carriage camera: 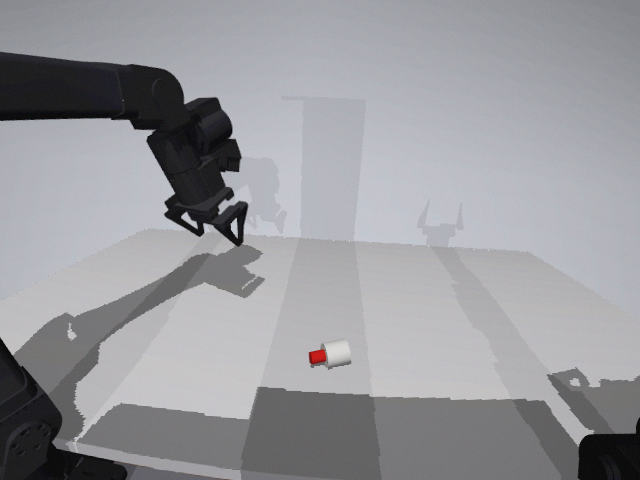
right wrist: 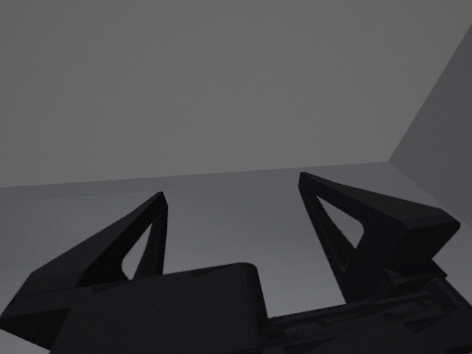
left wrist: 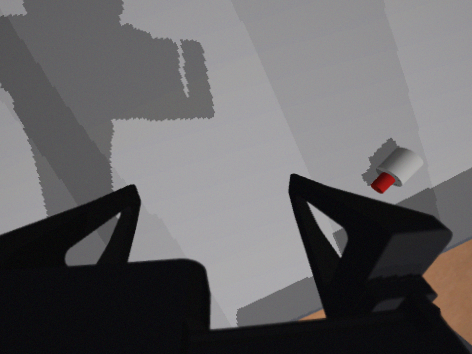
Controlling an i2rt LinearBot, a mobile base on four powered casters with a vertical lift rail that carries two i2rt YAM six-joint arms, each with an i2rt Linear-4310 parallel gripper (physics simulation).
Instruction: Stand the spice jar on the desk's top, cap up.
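Frame: origin at the left arm's base, x back, y right, z up, level; metres.
Seen in the pictures: left gripper, fingertip midpoint: (carriage camera: 220, 239) (left wrist: 214, 187); right gripper, fingertip midpoint: (right wrist: 233, 188).
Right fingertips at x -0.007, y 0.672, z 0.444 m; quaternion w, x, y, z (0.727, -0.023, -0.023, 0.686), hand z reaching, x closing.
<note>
A point is followed by its place in that frame.
The spice jar (carriage camera: 338, 353) @[x -0.193, y 0.366, z 0.087 m] (left wrist: 403, 164) @[x -0.216, y 0.356, z 0.091 m], white with a red cap, lies on its side on the desk's top (carriage camera: 423, 330) @[x -0.302, y 0.544, z 0.054 m] (left wrist: 225, 165) @[x -0.309, y 0.141, z 0.054 m]. In the carriage view its cap points left; in the left wrist view the cap points down and left. My left gripper (carriage camera: 219, 240) @[x -0.315, y 0.136, z 0.222 m] (left wrist: 214, 187) @[x -0.315, y 0.136, z 0.222 m] is open and empty, high above the desk, to the left of the jar and farther back. In the left wrist view the jar lies outside the fingers, beyond the right one. My right gripper (right wrist: 233, 188) @[x -0.007, y 0.672, z 0.444 m] is open and empty, facing the wall, away from the jar.
The pale wall (carriage camera: 465, 103) @[x -0.854, y 0.780, z 0.560 m] (right wrist: 225, 90) @[x -0.249, y 0.755, z 1.541 m] stands behind the desk. Shadows of the arms and the lift rail fall across the desk and wall. Part of the right arm (carriage camera: 610, 457) @[x -0.016, y 0.637, z 0.133 m] shows at the carriage view's lower right corner. Brown floor (left wrist: 457, 280) @[x 1.243, y 1.279, z -0.896 m] shows past the desk's front edge.
</note>
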